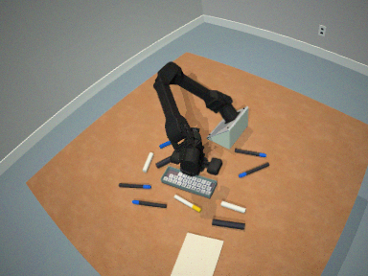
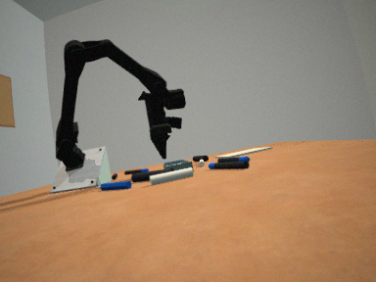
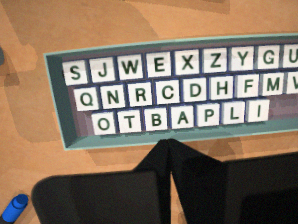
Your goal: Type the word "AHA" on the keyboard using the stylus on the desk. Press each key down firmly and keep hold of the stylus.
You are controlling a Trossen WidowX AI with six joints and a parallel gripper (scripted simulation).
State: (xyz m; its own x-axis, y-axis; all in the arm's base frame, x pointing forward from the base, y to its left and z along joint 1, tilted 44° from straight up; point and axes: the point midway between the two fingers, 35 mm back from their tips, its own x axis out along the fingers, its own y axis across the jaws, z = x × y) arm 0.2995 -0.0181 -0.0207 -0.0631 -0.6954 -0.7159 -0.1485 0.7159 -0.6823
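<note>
Now: the stylus 200 mm to the right of my gripper tip, 130 mm behind it and 40 mm below it. From my gripper tip the other things lie so: cream sheet: 300 mm ahead, 180 mm to the left, 40 mm below.
</note>
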